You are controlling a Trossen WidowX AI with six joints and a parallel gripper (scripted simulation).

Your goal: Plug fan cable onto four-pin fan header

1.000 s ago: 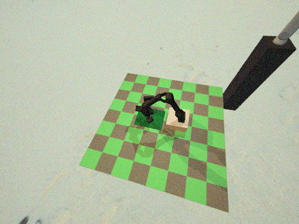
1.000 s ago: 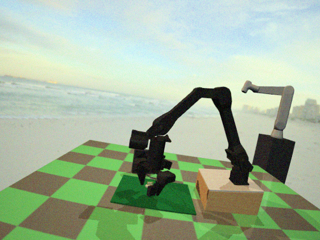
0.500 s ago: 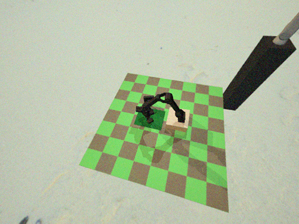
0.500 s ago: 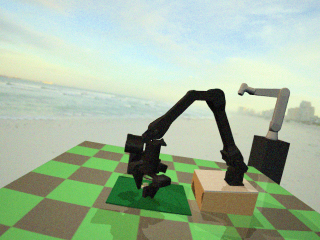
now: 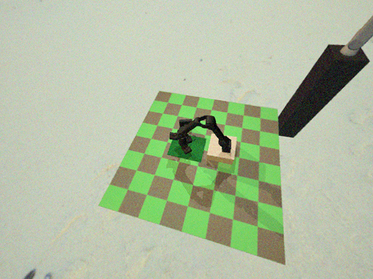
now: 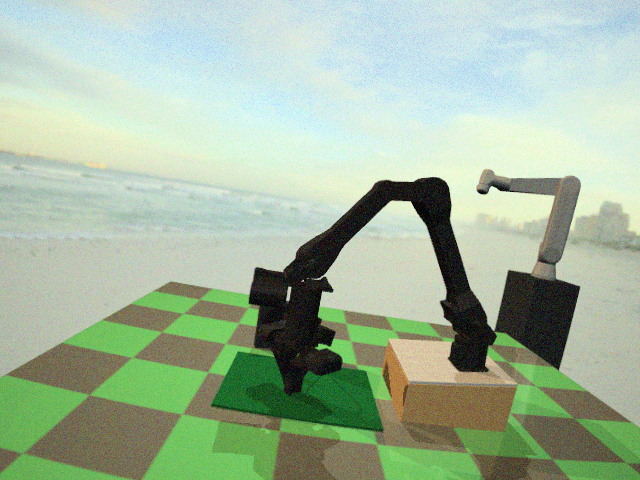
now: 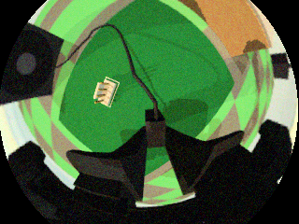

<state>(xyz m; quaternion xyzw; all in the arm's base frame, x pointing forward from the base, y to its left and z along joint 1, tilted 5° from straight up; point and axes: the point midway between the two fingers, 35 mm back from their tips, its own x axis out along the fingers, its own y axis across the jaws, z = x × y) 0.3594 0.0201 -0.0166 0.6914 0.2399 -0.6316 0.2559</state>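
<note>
Now: the dark green board 20 mm behind my gripper tip, 40 mm to the right of it and 30 mm below it. Also, from my gripper tip: black fan 30 mm ahead, 230 mm to the right, 40 mm above; then dark fan plug 10 mm behind, 10 mm above; then four-pin fan header 80 mm to the right, 20 mm below.
</note>
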